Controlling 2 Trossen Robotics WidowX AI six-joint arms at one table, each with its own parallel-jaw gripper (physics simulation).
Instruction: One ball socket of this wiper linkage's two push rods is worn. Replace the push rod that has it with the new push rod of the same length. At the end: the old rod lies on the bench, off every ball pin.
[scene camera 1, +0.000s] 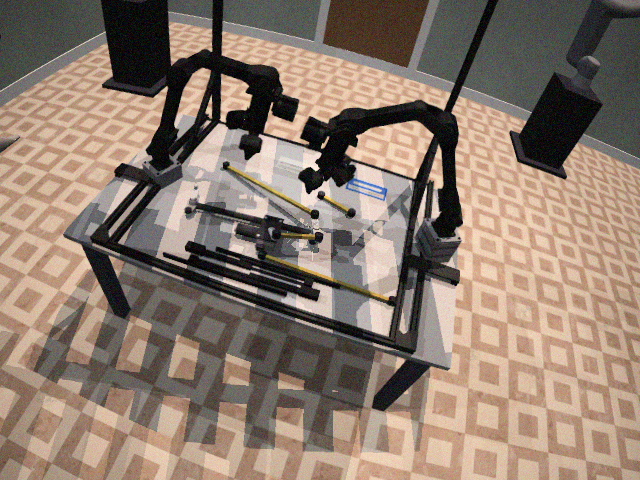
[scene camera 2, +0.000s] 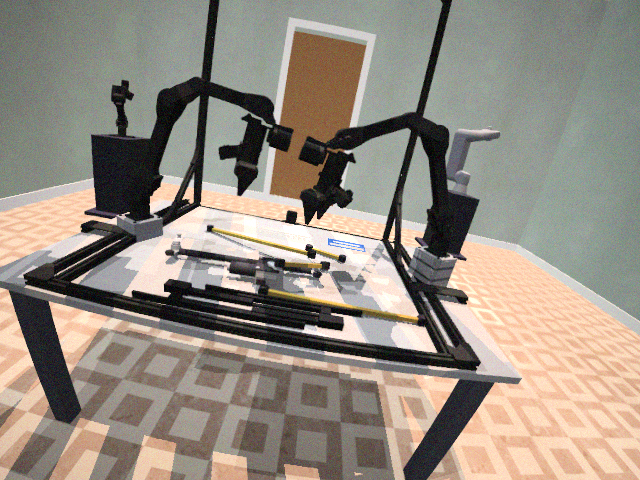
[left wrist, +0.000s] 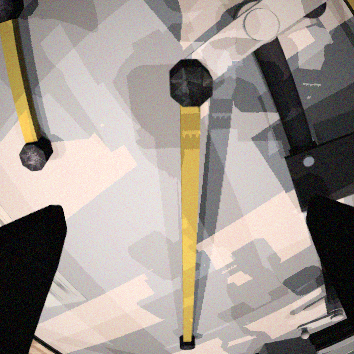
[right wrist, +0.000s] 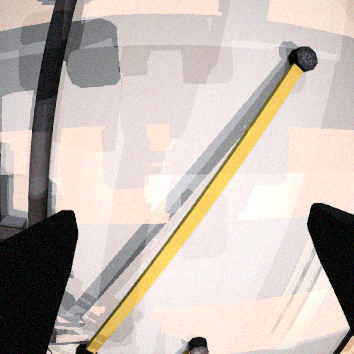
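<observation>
A long yellow rod with black sockets (scene camera 1: 270, 189) (scene camera 2: 258, 240) (left wrist: 189, 210) (right wrist: 200, 202) slants across the back; its right end is at the pale lever (left wrist: 225, 47), raised above the table. A short yellow rod (scene camera 1: 336, 204) (scene camera 2: 326, 253) (left wrist: 19, 90) lies beside it. Another short yellow rod (scene camera 1: 298, 235) (scene camera 2: 303, 265) is at the linkage's motor (scene camera 1: 271, 227). A second long yellow rod (scene camera 1: 325, 277) (scene camera 2: 341, 304) lies in front. Socket wear cannot be made out. My left gripper (scene camera 1: 325, 181) (scene camera 2: 314, 218) (left wrist: 187, 215) and right gripper (scene camera 1: 250, 153) (scene camera 2: 241, 191) (right wrist: 192, 215) are open, empty, above the back rod.
The linkage's dark tube (scene camera 1: 227, 214) (scene camera 2: 206, 254) runs left to right in mid-table. Several black bars (scene camera 1: 253, 279) (scene camera 2: 248, 308) lie at the front, near the black frame rail (scene camera 1: 232, 302). A blue outlined rectangle (scene camera 1: 385, 193) is at the back right.
</observation>
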